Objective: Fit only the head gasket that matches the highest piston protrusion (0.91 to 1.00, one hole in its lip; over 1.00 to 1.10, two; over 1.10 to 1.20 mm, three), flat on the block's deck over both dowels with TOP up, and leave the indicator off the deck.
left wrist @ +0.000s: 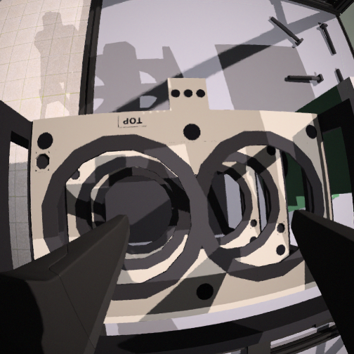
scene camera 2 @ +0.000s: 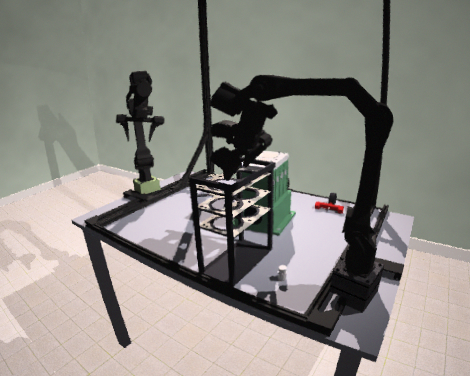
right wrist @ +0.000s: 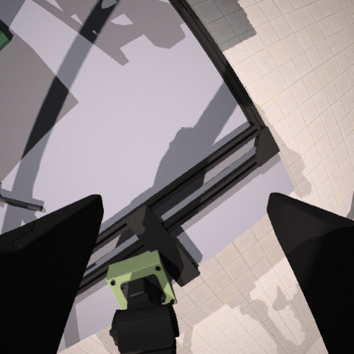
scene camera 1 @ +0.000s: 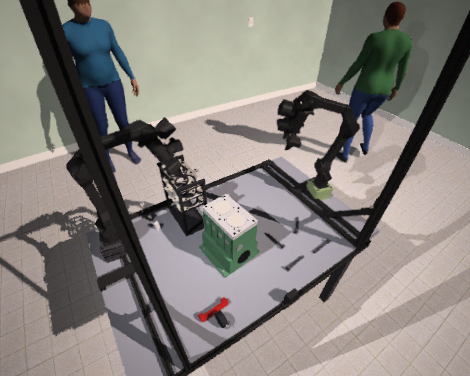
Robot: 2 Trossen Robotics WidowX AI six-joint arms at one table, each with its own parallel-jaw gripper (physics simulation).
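Observation:
My left gripper is open and empty, its fingers over the top head gasket in the black rack. That gasket's lip has three holes; its TOP mark reads upside down in the left wrist view. Two more gaskets lie below; their lip holes are hidden. The green engine block stands beside the rack, with no gasket on its pale deck. The red-and-black indicator lies on the table; its reading is illegible. My right gripper is open and empty.
Several dark bolts lie beyond the block. A small white cylinder stands near the rack. Dark rails edge the table. The right arm's base is light green. Two people stand beyond the table in scene camera 1.

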